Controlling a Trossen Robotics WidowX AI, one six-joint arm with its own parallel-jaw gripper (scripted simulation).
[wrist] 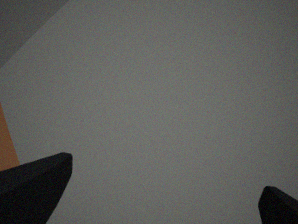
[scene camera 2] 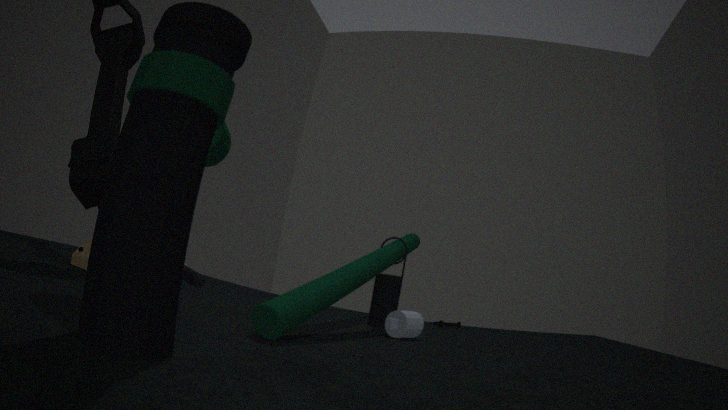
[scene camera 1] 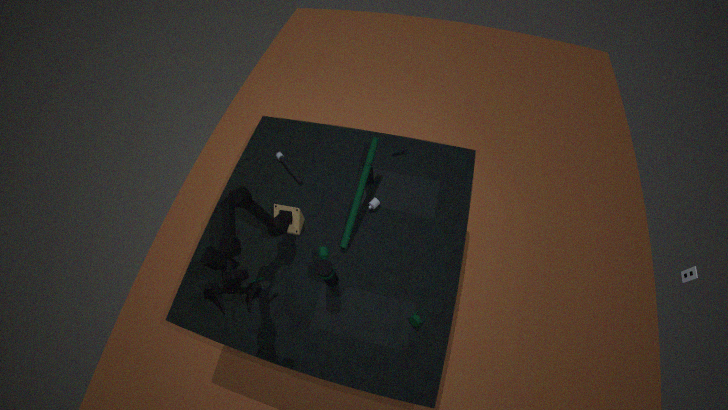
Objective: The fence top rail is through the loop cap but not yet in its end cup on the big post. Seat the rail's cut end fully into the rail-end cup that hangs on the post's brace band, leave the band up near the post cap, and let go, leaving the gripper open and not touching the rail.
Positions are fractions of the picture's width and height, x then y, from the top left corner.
Note:
The gripper (wrist: 0.56,0.81) is open, holding nothing. Further things: a green top rail (scene camera 2: 0.37,0.78), a short dark post (scene camera 2: 0.53,0.72) and a big dark post (scene camera 2: 0.18,0.73).
The wrist view does not show the green top rail: it is out of frame.

